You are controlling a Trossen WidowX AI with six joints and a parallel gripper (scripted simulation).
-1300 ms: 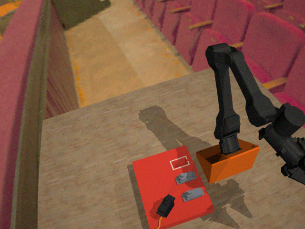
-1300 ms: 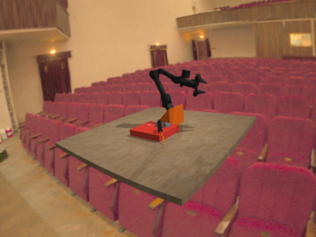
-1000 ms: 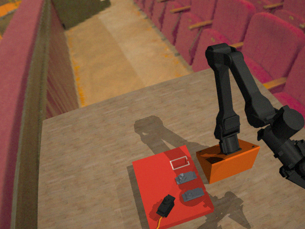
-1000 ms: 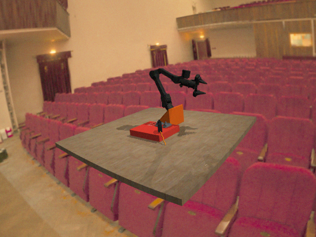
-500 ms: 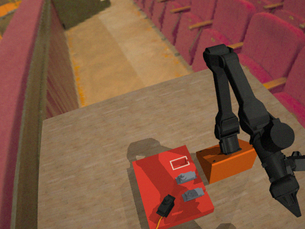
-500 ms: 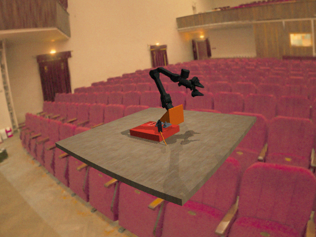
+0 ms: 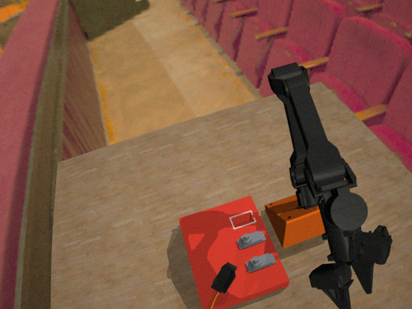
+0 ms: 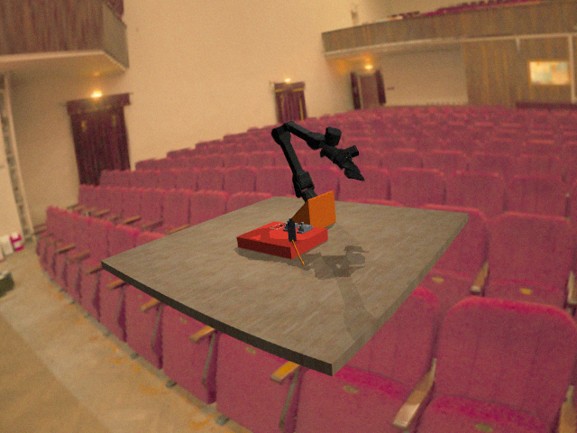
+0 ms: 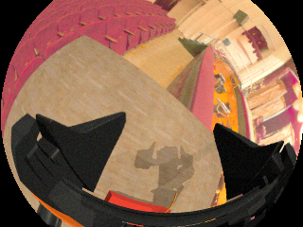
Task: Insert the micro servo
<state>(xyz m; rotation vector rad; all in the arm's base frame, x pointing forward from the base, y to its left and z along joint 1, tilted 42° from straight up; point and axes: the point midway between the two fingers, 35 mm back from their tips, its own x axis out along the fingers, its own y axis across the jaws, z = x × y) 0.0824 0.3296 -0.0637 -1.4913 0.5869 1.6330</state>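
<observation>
Right now my gripper tip is 22 cm short of the red deck, 30 cm to the left of it and 24 cm above it.
</observation>
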